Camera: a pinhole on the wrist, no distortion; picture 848 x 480 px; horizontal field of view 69.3 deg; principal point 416.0 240.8 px. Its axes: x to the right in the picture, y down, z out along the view. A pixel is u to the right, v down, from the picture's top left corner.
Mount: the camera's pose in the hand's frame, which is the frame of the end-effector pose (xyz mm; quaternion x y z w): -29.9 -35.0 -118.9 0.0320 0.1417 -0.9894 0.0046
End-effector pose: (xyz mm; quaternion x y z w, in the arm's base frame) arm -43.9 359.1 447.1 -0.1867 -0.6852 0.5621 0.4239
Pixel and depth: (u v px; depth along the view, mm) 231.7 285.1 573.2
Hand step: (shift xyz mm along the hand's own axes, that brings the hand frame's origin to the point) 107.1 -235.6 429.6
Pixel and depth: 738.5 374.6 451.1
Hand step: -292.7 -256.1 270.3
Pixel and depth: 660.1 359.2 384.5
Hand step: -205.1 -214.2 218.7
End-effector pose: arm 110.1 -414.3 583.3 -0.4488 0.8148 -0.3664 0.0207
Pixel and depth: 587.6 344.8 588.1
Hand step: -228.7 -295.8 405.8
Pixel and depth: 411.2 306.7 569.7
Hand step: -59.7 -253.6 409.9
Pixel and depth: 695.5 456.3 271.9
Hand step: -168.6 -203.0 106.8
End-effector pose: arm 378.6 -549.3 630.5 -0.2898 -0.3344 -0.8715 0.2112
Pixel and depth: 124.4 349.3 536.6
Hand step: 193.1 -276.7 385.0
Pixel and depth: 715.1 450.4 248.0
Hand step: -164.4 -185.9 87.1
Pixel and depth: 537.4 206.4 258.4
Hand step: -97.2 -93.6 129.3
